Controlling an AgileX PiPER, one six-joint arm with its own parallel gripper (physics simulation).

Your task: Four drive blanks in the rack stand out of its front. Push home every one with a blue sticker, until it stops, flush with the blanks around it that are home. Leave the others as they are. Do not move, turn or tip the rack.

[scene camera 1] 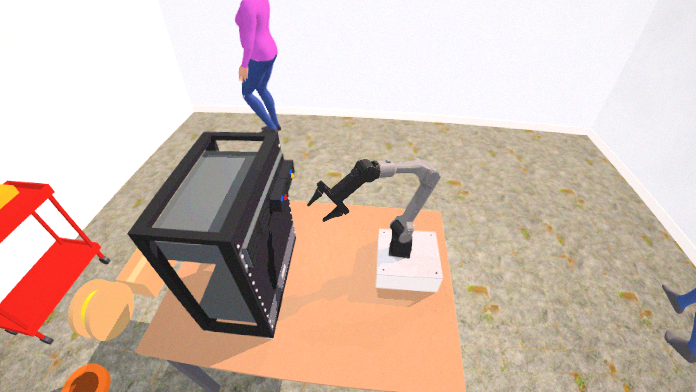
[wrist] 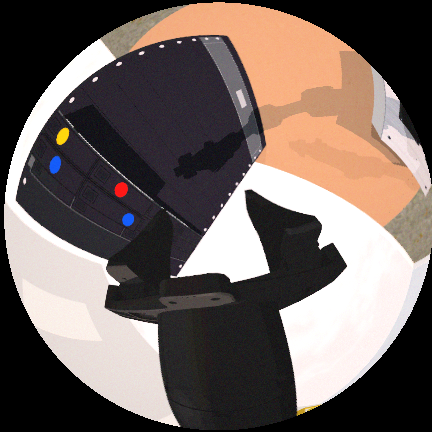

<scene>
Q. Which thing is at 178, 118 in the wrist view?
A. A black rack.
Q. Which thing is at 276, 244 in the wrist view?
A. My gripper.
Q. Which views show my gripper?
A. Scene camera 1 and the wrist view: all of them.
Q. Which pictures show the black rack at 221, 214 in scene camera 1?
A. Scene camera 1 and the wrist view: all of them.
</scene>
